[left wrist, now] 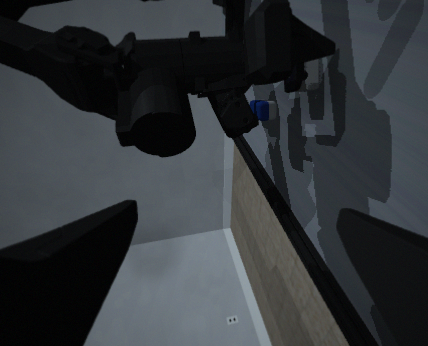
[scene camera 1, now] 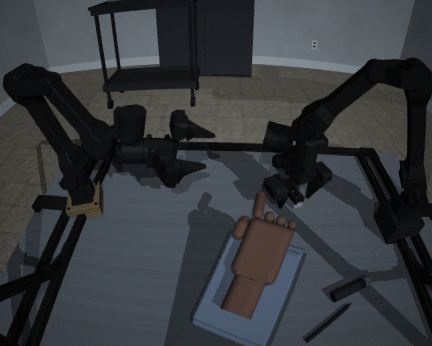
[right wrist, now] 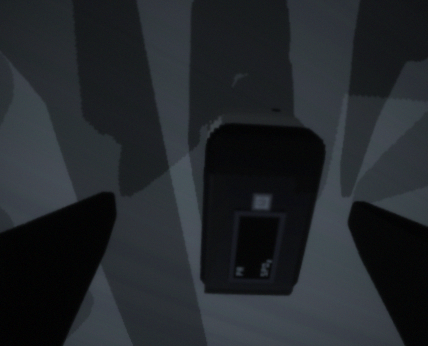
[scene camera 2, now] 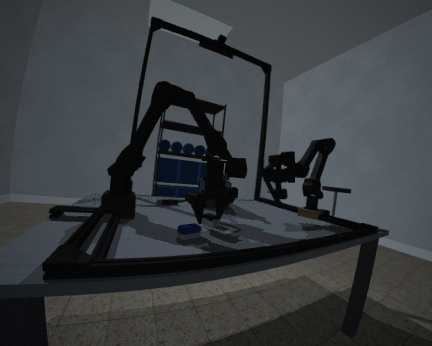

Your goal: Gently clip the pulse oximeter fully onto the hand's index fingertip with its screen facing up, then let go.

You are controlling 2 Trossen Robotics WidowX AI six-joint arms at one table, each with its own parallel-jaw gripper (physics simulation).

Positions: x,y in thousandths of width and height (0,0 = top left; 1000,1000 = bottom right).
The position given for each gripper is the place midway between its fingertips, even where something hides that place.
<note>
The left gripper (scene camera 1: 487,438) is open, with nothing in its grasp. Further things: the right gripper (scene camera 1: 679,585) and a pulse oximeter (right wrist: 613,499).
The left gripper shows as well in the left wrist view (left wrist: 555,617) and in scene camera 2 (scene camera 2: 619,522). The right gripper also shows in the left wrist view (left wrist: 725,169), in the right wrist view (right wrist: 548,603) and in scene camera 2 (scene camera 2: 485,640).
</note>
